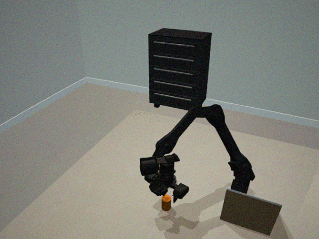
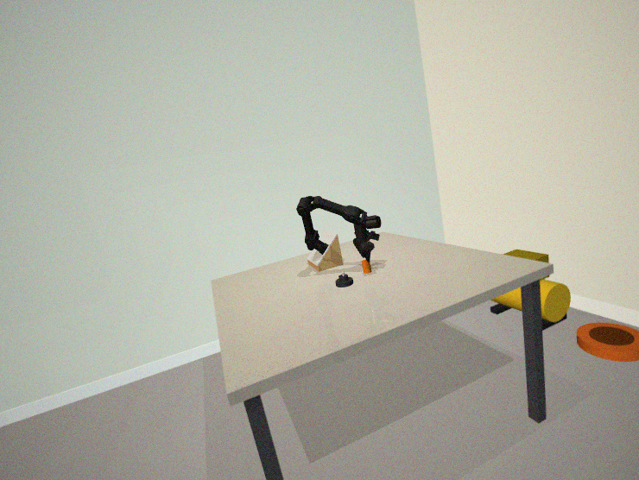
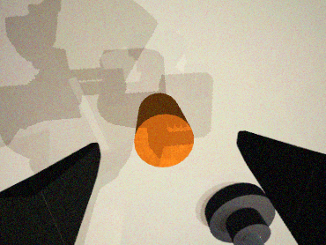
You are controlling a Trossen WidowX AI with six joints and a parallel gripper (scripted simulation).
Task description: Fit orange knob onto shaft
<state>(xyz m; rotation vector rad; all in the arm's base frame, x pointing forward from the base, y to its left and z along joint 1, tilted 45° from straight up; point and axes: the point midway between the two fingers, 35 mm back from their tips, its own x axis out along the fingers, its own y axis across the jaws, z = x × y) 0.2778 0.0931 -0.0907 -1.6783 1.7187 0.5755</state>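
Right now the orange knob is 20 mm below my gripper tip. Also, from my gripper tip: dark round pedestal (70 mm ahead, 150 mm to the right, 40 mm below).
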